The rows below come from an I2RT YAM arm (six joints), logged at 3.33 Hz.
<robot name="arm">
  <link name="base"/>
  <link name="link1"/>
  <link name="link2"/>
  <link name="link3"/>
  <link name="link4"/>
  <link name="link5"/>
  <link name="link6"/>
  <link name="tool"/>
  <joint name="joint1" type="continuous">
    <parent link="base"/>
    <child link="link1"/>
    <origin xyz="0 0 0.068"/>
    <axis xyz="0 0 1"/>
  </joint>
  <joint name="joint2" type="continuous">
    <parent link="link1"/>
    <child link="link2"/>
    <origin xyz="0.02 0.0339 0.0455" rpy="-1.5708 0 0"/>
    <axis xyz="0 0 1"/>
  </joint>
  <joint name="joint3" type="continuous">
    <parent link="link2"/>
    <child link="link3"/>
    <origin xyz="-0.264 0 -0.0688" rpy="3.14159 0 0"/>
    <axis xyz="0 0 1"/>
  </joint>
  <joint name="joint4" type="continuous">
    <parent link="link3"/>
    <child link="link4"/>
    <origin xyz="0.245 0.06 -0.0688"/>
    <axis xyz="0 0 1"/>
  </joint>
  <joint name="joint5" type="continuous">
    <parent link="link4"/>
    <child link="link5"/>
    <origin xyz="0.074 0.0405 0.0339" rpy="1.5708 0 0"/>
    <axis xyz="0 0 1"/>
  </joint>
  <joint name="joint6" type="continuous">
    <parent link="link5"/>
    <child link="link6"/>
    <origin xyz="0.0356 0 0.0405" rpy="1.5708 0 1.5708"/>
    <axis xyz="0 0 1"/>
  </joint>
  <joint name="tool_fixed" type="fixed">
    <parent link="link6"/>
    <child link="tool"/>
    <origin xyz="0 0 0" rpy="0 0 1.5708"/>
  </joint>
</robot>
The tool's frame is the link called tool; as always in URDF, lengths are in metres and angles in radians. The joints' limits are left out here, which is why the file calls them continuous.
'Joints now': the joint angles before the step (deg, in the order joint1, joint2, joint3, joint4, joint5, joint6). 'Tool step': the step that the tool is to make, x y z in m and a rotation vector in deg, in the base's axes. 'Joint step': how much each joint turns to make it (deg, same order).
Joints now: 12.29 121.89 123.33 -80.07 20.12 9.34
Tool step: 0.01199 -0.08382 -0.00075 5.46 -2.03 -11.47
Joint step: -11.80 0.02 -0.16 2.54 -5.14 0.86
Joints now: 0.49 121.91 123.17 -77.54 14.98 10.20
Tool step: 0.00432 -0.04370 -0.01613 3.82 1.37 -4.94
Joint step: -6.08 1.86 -0.56 0.94 -3.91 -0.27
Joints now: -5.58 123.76 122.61 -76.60 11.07 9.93
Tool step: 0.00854 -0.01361 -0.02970 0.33 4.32 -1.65
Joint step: -1.62 4.02 -0.01 -0.30 0.16 0.00
